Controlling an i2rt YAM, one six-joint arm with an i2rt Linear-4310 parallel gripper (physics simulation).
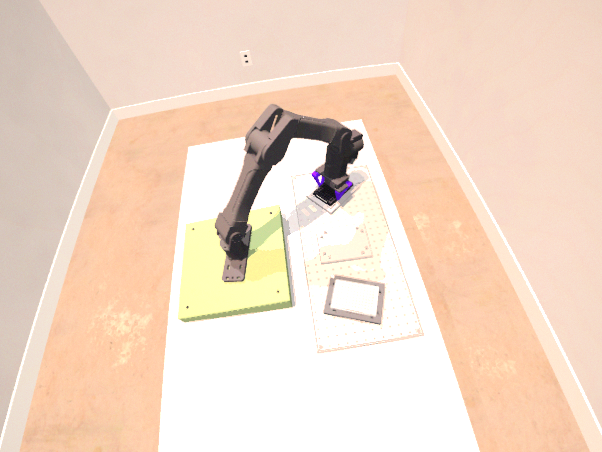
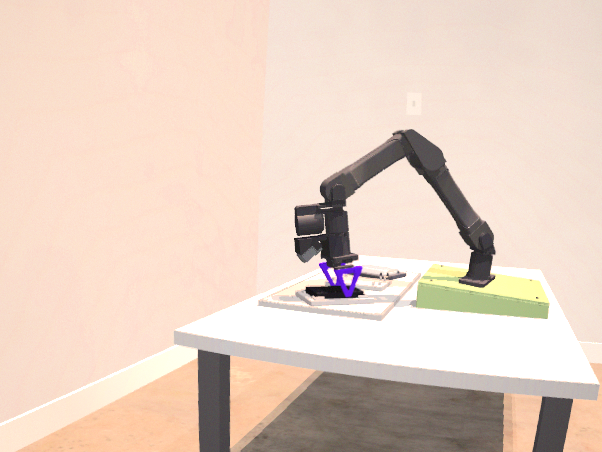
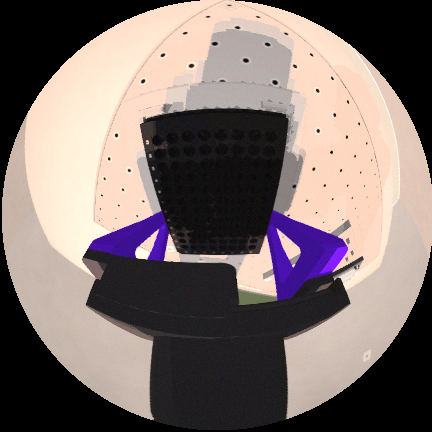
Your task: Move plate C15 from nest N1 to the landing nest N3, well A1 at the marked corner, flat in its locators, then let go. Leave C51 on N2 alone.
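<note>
Plate C15 (image 1: 324, 196) (image 2: 326, 291) (image 3: 217, 181) is a black well plate at the far end of the perforated board. It lies at the light grey nest N1 (image 1: 331, 209) (image 2: 315, 300) (image 3: 245, 52); I cannot tell whether it rests on the nest or is just clear of it. My gripper (image 1: 331, 191) (image 2: 342, 287) (image 3: 217, 214) comes straight down on it, and its purple fingers are shut on the plate's two long sides. An empty cream nest (image 1: 345, 245) lies in the middle of the board. A grey-framed nest with a white plate (image 1: 355, 299) lies at the near end.
The perforated board (image 1: 389, 311) (image 2: 291, 304) (image 3: 342, 141) lies along the right side of the white table (image 1: 301, 389) (image 2: 389, 345). The arm's base stands on a green block (image 1: 262, 291) (image 2: 481, 299) to the left of the board.
</note>
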